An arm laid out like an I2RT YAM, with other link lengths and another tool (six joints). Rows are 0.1 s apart.
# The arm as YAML. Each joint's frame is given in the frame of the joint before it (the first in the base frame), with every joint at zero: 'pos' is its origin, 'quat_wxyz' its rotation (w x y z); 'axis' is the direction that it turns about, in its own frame. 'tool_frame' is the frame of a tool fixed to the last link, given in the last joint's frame.
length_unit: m
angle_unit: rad
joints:
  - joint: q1
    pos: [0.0, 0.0, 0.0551]
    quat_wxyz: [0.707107, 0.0, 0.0, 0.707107]
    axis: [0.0, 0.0, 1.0]
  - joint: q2
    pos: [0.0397, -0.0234, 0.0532]
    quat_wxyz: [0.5, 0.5, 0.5, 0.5]
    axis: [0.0, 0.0, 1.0]
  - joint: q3
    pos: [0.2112, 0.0, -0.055]
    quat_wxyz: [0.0, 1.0, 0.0, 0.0]
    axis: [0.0, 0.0, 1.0]
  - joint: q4
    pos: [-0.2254, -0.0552, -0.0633]
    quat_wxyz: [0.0, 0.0, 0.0, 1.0]
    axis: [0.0, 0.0, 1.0]
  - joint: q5
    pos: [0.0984, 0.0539, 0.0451]
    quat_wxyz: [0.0, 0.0, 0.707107, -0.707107]
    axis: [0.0, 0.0, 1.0]
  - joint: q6
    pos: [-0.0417, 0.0, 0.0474]
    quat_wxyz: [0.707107, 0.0, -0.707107, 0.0]
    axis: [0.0, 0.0, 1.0]
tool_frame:
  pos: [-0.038, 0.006, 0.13]
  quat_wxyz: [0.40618, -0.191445, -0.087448, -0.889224]
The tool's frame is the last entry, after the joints.
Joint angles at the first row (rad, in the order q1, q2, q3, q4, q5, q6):
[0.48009, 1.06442, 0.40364, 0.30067, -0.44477, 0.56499]
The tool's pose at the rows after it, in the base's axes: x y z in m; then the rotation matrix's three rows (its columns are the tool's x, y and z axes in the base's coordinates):
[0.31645 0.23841 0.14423], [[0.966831 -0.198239 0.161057], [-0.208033 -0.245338 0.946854], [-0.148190 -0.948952 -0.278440]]
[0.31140 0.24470 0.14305], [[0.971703 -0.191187 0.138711], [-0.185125 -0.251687 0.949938], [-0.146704 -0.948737 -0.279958]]
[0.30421 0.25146 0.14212], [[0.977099 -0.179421 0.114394], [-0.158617 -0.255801 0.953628], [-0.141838 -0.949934 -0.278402]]
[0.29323 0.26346 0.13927], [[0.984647 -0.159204 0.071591], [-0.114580 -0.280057 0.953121], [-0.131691 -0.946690 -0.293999]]
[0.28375 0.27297 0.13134], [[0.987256 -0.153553 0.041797], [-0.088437 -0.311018 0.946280], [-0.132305 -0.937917 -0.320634]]
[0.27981 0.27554 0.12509], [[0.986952 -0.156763 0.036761], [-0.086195 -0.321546 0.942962], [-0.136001 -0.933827 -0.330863]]
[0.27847 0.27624 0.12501], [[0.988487 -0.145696 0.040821], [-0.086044 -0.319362 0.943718], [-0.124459 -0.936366 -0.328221]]
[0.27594 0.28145 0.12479], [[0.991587 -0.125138 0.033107], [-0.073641 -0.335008 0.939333], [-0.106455 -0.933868 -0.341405]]
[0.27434 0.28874 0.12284], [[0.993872 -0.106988 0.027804], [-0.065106 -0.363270 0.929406], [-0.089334 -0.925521 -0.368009]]
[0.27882 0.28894 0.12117], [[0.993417 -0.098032 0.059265], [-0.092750 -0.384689 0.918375], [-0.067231 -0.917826 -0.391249]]
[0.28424 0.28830 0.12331], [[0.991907 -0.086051 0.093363], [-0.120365 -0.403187 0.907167], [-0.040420 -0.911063 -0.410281]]
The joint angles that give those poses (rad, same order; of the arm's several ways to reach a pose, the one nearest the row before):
[0.48539, 1.07358, 0.39769, 0.31909, -0.44833, 0.57523]
[0.50330, 1.07732, 0.39531, 0.32342, -0.45319, 0.57069]
[0.52555, 1.07384, 0.38418, 0.33442, -0.45711, 0.56703]
[0.56402, 1.07664, 0.38476, 0.32437, -0.45871, 0.54398]
[0.60299, 1.08523, 0.38358, 0.30790, -0.44268, 0.52561]
[0.62047, 1.09135, 0.37067, 0.31690, -0.42766, 0.52539]
[0.62728, 1.09146, 0.35841, 0.33938, -0.41928, 0.52323]
[0.64510, 1.10323, 0.36716, 0.33909, -0.40755, 0.50266]
[0.67084, 1.12756, 0.39116, 0.32376, -0.38172, 0.47667]
[0.68258, 1.14347, 0.40321, 0.32138, -0.33409, 0.46063]
[0.68970, 1.15047, 0.42129, 0.30941, -0.28978, 0.44312]

